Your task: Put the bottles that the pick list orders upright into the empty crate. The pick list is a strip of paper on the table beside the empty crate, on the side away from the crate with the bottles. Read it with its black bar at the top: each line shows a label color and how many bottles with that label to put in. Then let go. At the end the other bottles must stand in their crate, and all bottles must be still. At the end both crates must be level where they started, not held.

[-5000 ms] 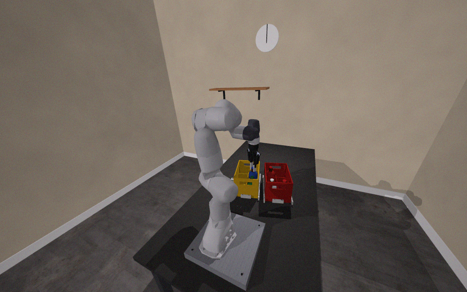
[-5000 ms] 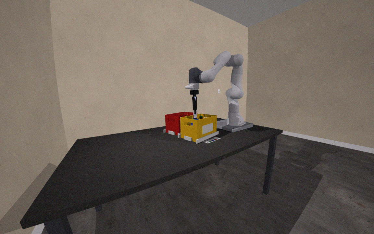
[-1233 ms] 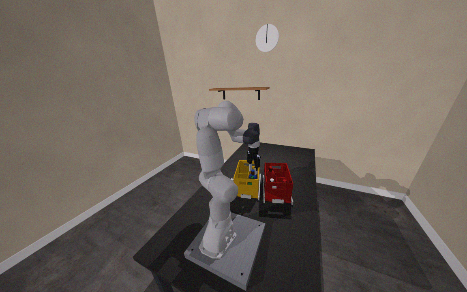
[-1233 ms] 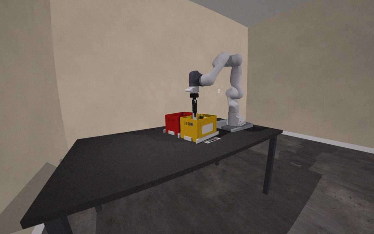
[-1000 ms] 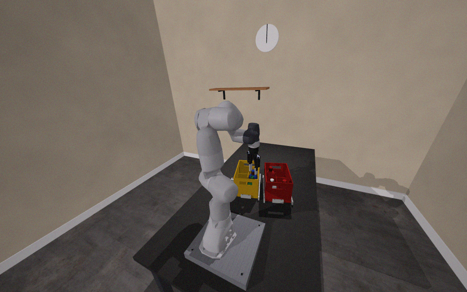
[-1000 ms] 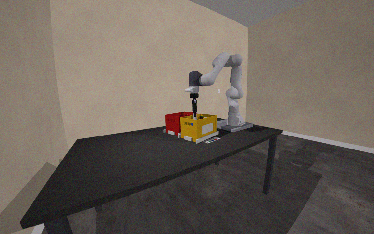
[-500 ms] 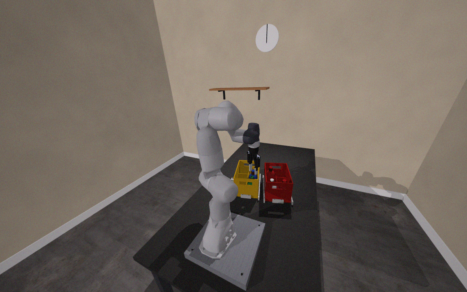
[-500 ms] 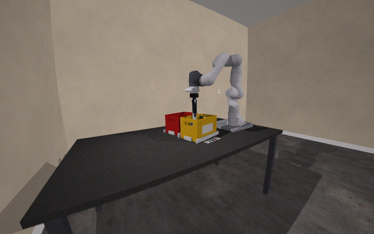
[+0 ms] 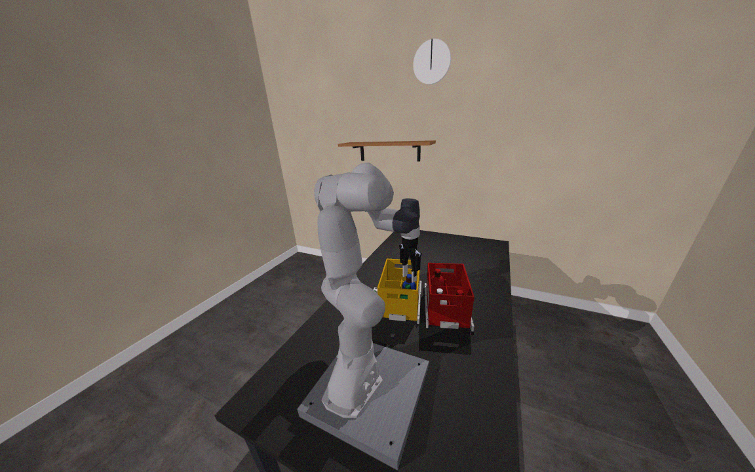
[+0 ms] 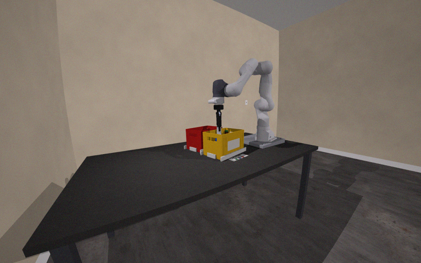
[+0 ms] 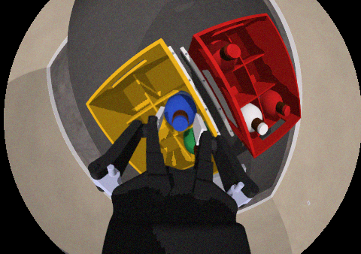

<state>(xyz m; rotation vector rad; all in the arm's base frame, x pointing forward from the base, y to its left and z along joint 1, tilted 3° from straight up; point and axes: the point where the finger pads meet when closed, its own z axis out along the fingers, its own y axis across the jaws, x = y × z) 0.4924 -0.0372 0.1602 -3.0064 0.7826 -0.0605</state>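
My hand is 8 cm above the blue-labelled bottle and 1 cm past it. The rest, counted from my hand: green-labelled bottle 9 cm behind, 8 cm below, 2 cm to the right; then white-capped bottle 17 cm to the right, 8 cm below, 7 cm behind; then yellow crate 9 cm below, 4 cm to the left, 2 cm behind.
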